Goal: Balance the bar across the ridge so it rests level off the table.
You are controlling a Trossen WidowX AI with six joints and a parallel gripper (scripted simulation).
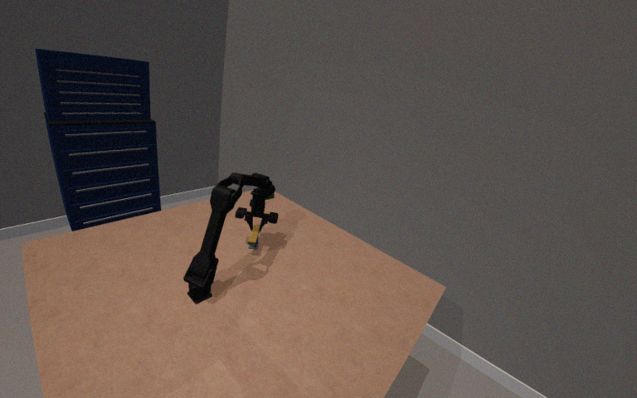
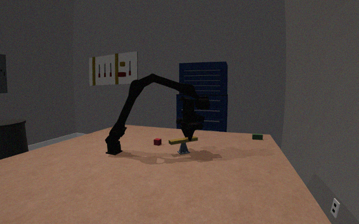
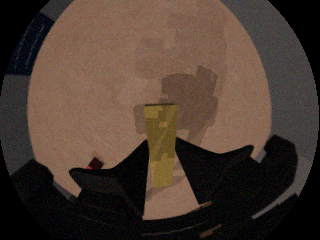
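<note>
My gripper tip is 20 mm past the yellow bar and 20 mm to the left of it. The rest, counted from my gripper tip: red cube: 200 mm behind, 60 mm to the left, 50 mm below; green block: 380 mm ahead, 350 mm to the left, 50 mm below.
</note>
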